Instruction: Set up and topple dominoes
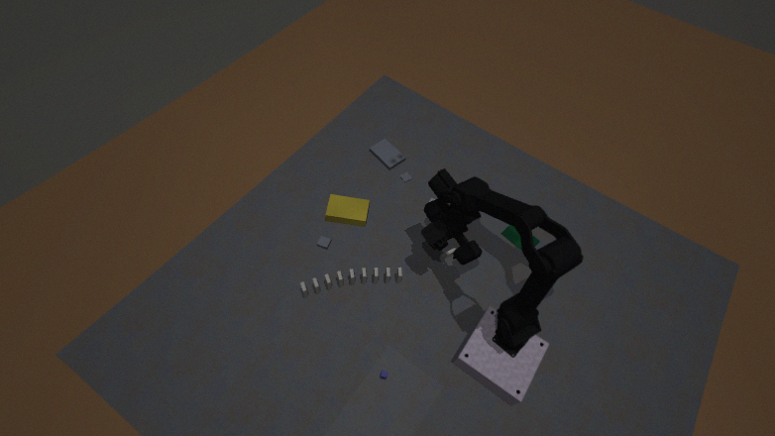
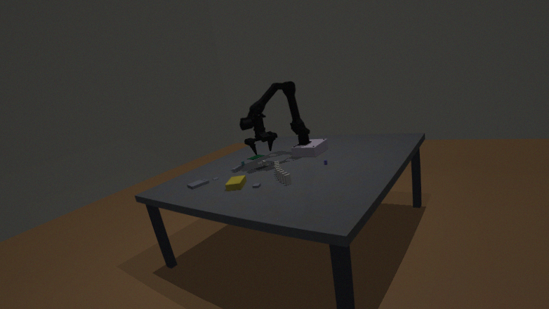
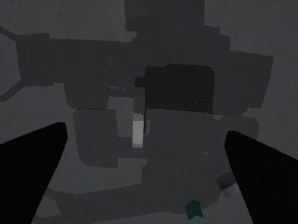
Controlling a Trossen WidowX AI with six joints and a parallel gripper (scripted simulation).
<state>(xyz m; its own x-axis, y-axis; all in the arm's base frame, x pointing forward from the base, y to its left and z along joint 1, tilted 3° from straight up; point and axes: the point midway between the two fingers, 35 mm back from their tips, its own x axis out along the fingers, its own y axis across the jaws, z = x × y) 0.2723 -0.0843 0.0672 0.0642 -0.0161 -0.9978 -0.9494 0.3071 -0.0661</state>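
Right now my gripper tip is 100 mm short of the grey bar, 130 mm to the left of it and 70 mm above it. Round my gripper tip: green card: 130 mm behind, 230 mm to the right, 80 mm below; then small grey square: 260 mm ahead, 150 mm to the right, 80 mm below; then teal cube: 20 mm ahead, 180 mm to the right, 70 mm below.
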